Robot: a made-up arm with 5 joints.
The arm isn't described. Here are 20 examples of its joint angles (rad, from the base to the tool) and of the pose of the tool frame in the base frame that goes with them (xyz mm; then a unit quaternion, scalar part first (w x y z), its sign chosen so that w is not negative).
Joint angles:
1: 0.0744 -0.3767 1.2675 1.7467 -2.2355
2: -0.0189 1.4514 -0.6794 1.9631 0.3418
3: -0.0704 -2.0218 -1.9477 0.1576 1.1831
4: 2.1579 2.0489 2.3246 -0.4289 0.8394
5: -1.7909 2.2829 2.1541 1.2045 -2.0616
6: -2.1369 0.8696 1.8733 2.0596 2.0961
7: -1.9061 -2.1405 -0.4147 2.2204 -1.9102
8: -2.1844 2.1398 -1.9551 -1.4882 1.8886
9: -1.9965 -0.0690 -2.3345 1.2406 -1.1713
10: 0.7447 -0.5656 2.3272 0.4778 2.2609
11: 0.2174 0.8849 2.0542 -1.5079 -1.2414
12: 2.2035 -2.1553 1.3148 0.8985 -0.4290
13: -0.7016 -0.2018 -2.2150 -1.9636 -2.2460
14: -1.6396 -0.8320 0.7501 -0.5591 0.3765
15: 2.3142 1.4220 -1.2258 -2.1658 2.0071
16: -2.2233 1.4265 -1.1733 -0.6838 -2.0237
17: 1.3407 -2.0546 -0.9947 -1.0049 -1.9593
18: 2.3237 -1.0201 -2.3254 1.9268 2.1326
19: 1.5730 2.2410 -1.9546 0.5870 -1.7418
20: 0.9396 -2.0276 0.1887 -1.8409 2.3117
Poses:
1: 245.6 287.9 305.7 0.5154 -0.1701 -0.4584 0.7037
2: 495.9 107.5 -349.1 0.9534 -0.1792 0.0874 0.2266
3: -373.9 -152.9 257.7 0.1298 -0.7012 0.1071 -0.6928
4: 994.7 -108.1 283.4 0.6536 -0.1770 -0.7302 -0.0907
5: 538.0 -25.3 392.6 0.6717 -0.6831 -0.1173 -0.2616
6: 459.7 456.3 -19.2 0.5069 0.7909 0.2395 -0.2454
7: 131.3 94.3 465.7 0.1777 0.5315 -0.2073 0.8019
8: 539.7 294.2 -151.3 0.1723 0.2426 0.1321 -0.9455
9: 338.3 19.3 -127.6 0.5125 0.3048 0.6061 -0.5264
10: 64.1 418.9 650.2 0.0635 0.3398 0.8018 -0.4874
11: 294.1 113.0 382.0 0.0364 -0.3213 0.9282 0.1839
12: 270.0 357.7 -189.5 0.3004 -0.1999 -0.6409 0.6775
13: 204.3 -52.4 26.5 0.8140 -0.2066 -0.0600 -0.5396
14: -77.2 -434.3 76.7 0.6054 -0.7337 0.2571 -0.1703
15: 146.8 -161.2 -51.3 0.0730 0.2667 0.4076 0.8703
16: 398.9 -52.0 68.5 0.3866 0.2440 0.5855 0.6695
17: 309.2 -28.1 48.0 0.8696 0.2226 -0.4374 -0.0544
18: 360.8 110.8 716.1 0.2947 0.2762 -0.8591 0.3145
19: 527.1 -68.0 123.5 0.3083 -0.8478 0.4212 -0.0934
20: 213.2 167.4 437.3 0.0336 0.9946 0.0329 0.0930
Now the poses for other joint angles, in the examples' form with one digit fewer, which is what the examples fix.
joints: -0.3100 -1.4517 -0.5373 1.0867 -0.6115
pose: 28 29 -127 0.278 -0.084 -0.396 0.871
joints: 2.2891 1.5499 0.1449 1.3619 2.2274
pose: 714 -454 506 0.686 -0.722 -0.011 0.093
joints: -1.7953 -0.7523 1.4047 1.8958 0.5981
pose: -152 391 294 0.351 0.184 0.888 -0.235
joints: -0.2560 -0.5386 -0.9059 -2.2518 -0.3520
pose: 460 67 -113 0.691 0.235 -0.044 -0.682
